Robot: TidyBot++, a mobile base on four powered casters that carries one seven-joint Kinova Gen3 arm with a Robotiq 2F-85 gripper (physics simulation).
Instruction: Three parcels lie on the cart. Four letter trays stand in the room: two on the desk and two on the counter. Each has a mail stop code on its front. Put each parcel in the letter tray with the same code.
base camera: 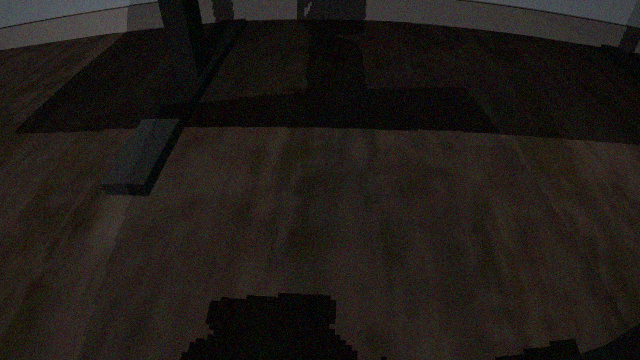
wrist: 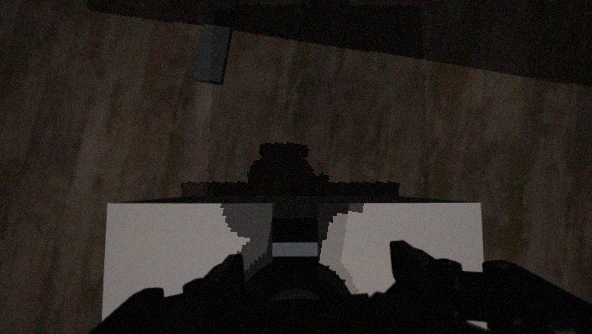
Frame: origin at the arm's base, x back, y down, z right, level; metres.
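Seen in the pictures: gripper, fingertip midpoint: (wrist: 316, 264).
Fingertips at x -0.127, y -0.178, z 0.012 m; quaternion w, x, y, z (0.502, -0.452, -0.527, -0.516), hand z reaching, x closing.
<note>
A point is followed by its place in that frame.
My gripper (wrist: 316, 264) {x -0.127, y -0.178, z 0.012 m} is open in the wrist view, with nothing between its two dark fingers. It hangs above the white top of my own base, and its fingers cover part of that top. The gripper does not show in the base camera view. No parcel, letter tray or code shows in either view. The cart and the counter cannot be made out.
A blue-grey floor foot (base camera: 142, 150) (wrist: 214, 52) lies ahead and to the left, with a dark upright leg (base camera: 182, 45) {x -0.778, y 0.294, z -0.194 m} above it. A pale wall (base camera: 425, 30) stands behind. My base's white top (wrist: 165, 235) fills the lower wrist view. Shadows darken the wooden floor (base camera: 400, 200) {x -0.418, y 0.397, z 0.148 m}.
</note>
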